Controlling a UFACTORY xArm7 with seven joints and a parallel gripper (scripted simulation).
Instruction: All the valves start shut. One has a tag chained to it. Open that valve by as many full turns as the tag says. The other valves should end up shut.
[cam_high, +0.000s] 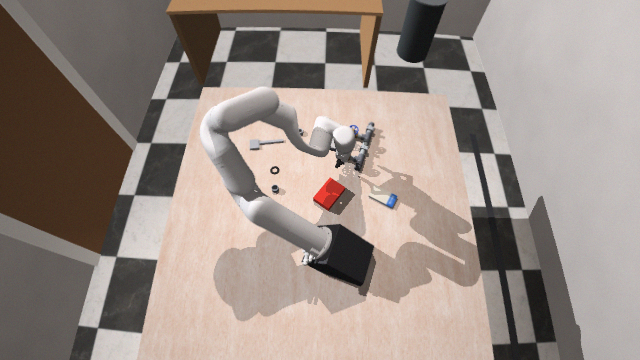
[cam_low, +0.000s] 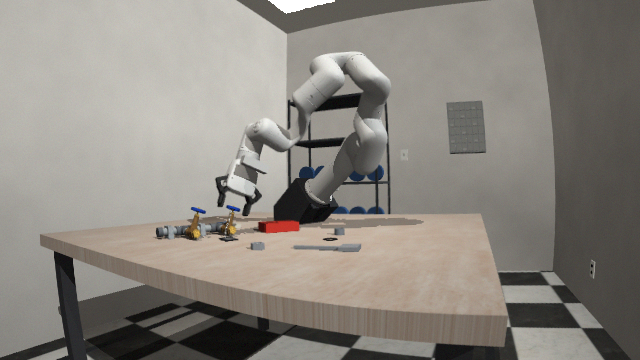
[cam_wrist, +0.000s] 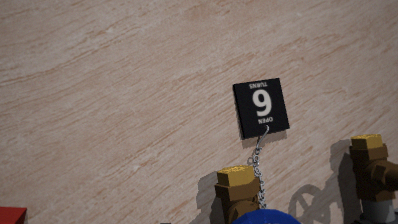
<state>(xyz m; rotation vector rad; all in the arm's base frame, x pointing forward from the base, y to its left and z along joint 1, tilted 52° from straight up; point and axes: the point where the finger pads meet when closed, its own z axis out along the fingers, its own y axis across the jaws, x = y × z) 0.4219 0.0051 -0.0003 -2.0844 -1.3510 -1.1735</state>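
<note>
The black tag lies 7 cm ahead of my hand, 6 cm to the left of it and 8 cm below it. The rest, counted from my hand: red block (17 cm behind, 2 cm to the left, 7 cm below); then white box (12 cm behind, 20 cm to the right, 8 cm below); then grey flat tool (39 cm to the left, 8 cm below).
</note>
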